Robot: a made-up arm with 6 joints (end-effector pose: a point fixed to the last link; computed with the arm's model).
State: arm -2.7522 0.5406 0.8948 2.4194 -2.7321 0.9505
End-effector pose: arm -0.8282 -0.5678 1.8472 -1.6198 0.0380 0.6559
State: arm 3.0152 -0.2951 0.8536 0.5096 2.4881 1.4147
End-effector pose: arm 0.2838 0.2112 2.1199 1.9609 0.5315 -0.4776
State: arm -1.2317 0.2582 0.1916 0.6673 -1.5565 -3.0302
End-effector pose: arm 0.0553 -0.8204 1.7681 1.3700 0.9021 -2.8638
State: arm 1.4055 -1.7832 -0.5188 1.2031 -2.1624 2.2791
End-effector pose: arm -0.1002 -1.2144 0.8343 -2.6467 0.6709 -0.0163
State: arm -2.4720 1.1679 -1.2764 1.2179 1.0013 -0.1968
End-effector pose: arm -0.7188 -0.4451 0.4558 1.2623 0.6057 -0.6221
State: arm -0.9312 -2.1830 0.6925 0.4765 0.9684 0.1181
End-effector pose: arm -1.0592 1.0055 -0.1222 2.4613 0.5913 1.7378
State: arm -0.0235 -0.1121 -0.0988 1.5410 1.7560 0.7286
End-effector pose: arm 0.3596 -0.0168 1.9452 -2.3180 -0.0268 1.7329
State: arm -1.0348 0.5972 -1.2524 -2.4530 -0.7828 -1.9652
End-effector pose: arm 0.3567 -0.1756 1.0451 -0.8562 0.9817 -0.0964
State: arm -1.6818 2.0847 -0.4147 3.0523 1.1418 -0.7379
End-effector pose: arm 0.2103 -0.6401 -0.3466 0.8192 -0.4963 1.3674
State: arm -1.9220 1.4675 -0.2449 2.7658 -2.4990 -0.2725
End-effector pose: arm -0.1553 -1.1836 0.1437 -2.9431 -0.7950 -2.2415
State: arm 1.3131 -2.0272 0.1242 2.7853 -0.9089 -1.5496
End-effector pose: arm -0.6045 -1.2604 0.3822 1.7433 -0.1086 -1.5481
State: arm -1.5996 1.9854 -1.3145 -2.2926 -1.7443 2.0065
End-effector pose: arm 0.1686 -0.5951 0.3543 2.7634 0.7341 -0.1204
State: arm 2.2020 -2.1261 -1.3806 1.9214 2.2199 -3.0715
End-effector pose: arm 0.3855 -0.6909 0.4540 0.9887 0.6574 -2.1777
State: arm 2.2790 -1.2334 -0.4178 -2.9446 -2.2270 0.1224
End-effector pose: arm 0.2442 -0.7088 1.2235 0.0127 -0.0884 -1.0189
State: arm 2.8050 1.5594 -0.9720 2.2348 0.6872 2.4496
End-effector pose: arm -0.8711 0.1214 0.0773 -1.7416 0.1229 -0.8641
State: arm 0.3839 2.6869 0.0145 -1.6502 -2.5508 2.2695
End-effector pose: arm -0.0684 -0.0036 -0.4675 2.1068 -0.3428 1.0144
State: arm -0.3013 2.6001 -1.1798 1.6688 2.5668 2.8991
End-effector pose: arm 0.0326 0.0187 -0.3802 -0.8745 0.4750 0.3528
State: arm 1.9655 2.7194 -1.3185 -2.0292 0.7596 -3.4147
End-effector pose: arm -0.2519 0.2813 0.0298 1.3016 -0.8582 0.0599
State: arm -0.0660 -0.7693 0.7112 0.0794 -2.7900 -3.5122
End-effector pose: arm -0.7864 -0.2288 1.8355 -2.7986 1.3091 -0.1718
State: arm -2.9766 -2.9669 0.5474 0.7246 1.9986 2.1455
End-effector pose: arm 0.5447 0.3040 -0.9459 -1.3628 0.5046 -2.2165
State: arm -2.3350 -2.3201 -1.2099 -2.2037 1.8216 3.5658
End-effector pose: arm 0.4051 0.1824 0.0910 -0.8442 0.4972 2.8537
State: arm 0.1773 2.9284 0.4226 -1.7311 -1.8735 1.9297
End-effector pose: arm -0.3219 -0.0121 -0.6536 2.1317 -0.0545 1.4109
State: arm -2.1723 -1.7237 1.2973 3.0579 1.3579 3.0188
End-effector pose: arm 1.1448 1.1731 0.3894 -2.2818 -1.4470 0.2462
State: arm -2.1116 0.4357 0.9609 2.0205 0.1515 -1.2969
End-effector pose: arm -0.2959 -0.7301 2.0238 -0.7952 -0.4544 -1.9598
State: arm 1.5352 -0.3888 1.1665 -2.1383 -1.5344 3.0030
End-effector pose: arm -0.1576 -0.1814 2.0673 -2.9899 -0.0447 -2.6102
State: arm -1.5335 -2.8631 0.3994 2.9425 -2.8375 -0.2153
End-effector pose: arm 0.2457 0.8033 -0.6815 -3.1271 0.1772 -1.5937
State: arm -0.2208 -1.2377 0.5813 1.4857 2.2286 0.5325
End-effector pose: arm -1.4371 0.2981 1.3063 2.2953 0.6550 1.2426
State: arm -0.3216 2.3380 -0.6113 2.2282 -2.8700 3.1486
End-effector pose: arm 0.4146 0.0429 -0.5751 -0.8972 -0.0232 -0.5356
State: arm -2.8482 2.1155 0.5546 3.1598 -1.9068 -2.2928
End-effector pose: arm -0.8502 -0.5504 -0.5537 -0.8490 -0.3459 -2.8299
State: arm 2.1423 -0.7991 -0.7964 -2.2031 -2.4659 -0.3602
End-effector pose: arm 0.0356 -0.3624 1.0952 1.4101 -0.3764 -1.5727
